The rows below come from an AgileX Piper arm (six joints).
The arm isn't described. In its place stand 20 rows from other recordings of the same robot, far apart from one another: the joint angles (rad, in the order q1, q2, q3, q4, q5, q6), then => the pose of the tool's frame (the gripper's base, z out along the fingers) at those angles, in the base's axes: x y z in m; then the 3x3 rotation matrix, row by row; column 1 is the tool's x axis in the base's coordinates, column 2 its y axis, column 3 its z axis.
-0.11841, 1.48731, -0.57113, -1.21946, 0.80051, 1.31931 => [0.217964 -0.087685 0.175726], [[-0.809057 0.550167 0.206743], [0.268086 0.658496 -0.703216], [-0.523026 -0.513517 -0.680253]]
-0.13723, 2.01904, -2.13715, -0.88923, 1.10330, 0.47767 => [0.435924 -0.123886 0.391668], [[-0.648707 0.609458 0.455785], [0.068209 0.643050 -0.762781], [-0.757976 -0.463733 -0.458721]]
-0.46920, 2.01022, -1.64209, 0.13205, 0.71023, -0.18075 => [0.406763 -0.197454 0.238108], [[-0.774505 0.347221 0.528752], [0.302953 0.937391 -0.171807], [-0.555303 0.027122 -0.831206]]
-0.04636, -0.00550, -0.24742, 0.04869, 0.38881, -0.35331 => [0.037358 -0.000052 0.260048], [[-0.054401 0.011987 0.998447], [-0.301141 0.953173 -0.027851], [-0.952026 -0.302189 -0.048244]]
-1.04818, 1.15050, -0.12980, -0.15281, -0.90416, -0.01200 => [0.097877 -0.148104 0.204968], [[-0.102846 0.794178 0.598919], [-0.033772 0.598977 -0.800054], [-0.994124 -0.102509 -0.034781]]
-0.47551, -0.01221, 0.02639, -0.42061, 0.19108, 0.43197 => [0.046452 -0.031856 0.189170], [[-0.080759 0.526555 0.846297], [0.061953 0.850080 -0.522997], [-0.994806 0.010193 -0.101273]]
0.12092, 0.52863, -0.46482, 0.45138, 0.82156, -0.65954 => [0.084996 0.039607 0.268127], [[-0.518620 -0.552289 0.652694], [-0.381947 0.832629 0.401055], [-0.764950 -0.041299 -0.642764]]
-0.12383, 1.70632, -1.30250, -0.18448, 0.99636, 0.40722 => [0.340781 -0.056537 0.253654], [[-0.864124 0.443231 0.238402], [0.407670 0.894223 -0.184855], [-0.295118 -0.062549 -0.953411]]
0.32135, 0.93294, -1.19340, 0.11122, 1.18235, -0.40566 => [0.141304 0.056890 0.412020], [[-0.520948 -0.604407 0.602748], [-0.546054 0.778716 0.308912], [-0.656078 -0.168206 -0.735710]]
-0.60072, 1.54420, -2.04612, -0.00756, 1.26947, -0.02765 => [0.245537 -0.169037 0.506689], [[-0.535727 0.554086 0.637169], [0.330845 0.831996 -0.445336], [-0.776877 -0.027774 -0.629040]]
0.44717, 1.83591, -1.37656, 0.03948, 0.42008, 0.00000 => [0.375147 0.181533 0.249962], [[-0.657269 -0.419138 0.626355], [-0.275238 0.907178 0.318233], [-0.701599 0.036768 -0.711622]]
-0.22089, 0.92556, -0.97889, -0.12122, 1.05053, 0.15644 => [0.155961 -0.044807 0.357470], [[-0.737954 0.353306 0.574978], [0.263364 0.935220 -0.236650], [-0.621340 -0.023208 -0.783197]]
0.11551, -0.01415, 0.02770, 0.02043, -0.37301, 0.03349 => [0.047366 0.004814 0.237294], [[0.422726 -0.130950 0.896747], [0.101889 0.990099 0.096552], [-0.900512 0.050554 0.431883]]
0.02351, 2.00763, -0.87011, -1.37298, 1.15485, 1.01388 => [0.304164 -0.074488 0.115897], [[-0.997699 -0.015344 0.066041], [-0.066048 0.439950 -0.895590], [-0.015313 -0.897891 -0.439951]]
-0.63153, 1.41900, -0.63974, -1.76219, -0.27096, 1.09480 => [0.229709 -0.138397 0.205393], [[-0.685676 -0.018532 0.727671], [-0.244962 0.947242 -0.206701], [-0.685450 -0.319982 -0.654041]]
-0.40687, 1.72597, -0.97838, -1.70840, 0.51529, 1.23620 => [0.312687 -0.183110 0.215872], [[-0.785646 0.395185 0.476014], [-0.110740 0.667155 -0.736642], [-0.608684 -0.631454 -0.480385]]
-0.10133, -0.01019, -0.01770, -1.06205, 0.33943, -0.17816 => [0.047784 -0.031456 0.204565], [[-0.380600 0.082916 0.921015], [-0.862736 0.326717 -0.385930], [-0.332911 -0.941478 -0.052814]]
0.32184, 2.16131, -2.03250, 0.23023, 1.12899, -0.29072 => [0.445913 0.168470 0.265972], [[-0.780480 -0.545574 0.305288], [-0.455883 0.830814 0.319248], [-0.427810 0.109991 -0.897151]]
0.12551, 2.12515, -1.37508, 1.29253, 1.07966, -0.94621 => [0.400024 0.128241 0.162019], [[-0.931022 -0.346436 0.114805], [-0.074782 0.488977 0.869085], [-0.357220 0.800552 -0.481156]]
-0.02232, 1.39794, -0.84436, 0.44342, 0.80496, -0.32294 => [0.253588 0.022487 0.233437], [[-0.938612 -0.089473 0.333170], [0.016294 0.953205 0.301886], [-0.344589 0.288783 -0.893232]]
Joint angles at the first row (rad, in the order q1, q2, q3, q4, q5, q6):
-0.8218 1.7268 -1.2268 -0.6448 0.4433 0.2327
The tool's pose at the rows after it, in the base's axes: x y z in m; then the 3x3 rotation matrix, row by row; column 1 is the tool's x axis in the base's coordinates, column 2 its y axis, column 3 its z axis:
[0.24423 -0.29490 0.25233], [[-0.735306 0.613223 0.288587], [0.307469 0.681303 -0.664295], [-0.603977 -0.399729 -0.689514]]
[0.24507 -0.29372 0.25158], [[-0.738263 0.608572 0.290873], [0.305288 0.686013 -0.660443], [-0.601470 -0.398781 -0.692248]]
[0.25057 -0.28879 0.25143], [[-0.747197 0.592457 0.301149], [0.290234 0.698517 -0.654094], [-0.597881 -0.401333 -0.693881]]
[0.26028 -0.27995 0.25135], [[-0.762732 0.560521 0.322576], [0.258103 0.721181 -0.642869], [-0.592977 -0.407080 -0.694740]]
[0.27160 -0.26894 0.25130], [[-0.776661 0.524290 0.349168], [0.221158 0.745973 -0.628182], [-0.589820 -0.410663 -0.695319]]
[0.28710 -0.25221 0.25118], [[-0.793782 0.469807 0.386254], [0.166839 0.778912 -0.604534], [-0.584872 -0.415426 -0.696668]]
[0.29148 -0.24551 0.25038], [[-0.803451 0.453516 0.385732], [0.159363 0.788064 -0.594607], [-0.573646 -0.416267 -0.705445]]
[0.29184 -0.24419 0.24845], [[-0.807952 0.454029 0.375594], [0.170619 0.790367 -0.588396], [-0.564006 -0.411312 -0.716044]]
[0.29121 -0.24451 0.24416], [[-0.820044 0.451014 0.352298], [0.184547 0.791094 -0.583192], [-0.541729 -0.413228 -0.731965]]
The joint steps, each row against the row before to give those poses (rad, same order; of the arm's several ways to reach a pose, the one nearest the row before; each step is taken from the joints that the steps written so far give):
0.0000 -0.0009 0.0030 0.0493 0.0007 -0.0297
0.0032 0.0000 0.0021 0.0059 0.0000 -0.0069
0.0197 0.0000 0.0000 0.0001 0.0032 -0.0036
0.0344 0.0000 0.0000 0.0009 0.0013 -0.0107
0.0411 0.0000 0.0000 0.0027 0.0000 -0.0098
0.0593 0.0000 0.0000 0.0054 0.0003 -0.0156
0.0228 0.0000 0.0000 0.0013 0.0167 -0.0002
0.0043 0.0030 0.0000 0.0075 0.0140 0.0000
0.0008 0.0089 0.0000 0.0000 0.0212 -0.0008

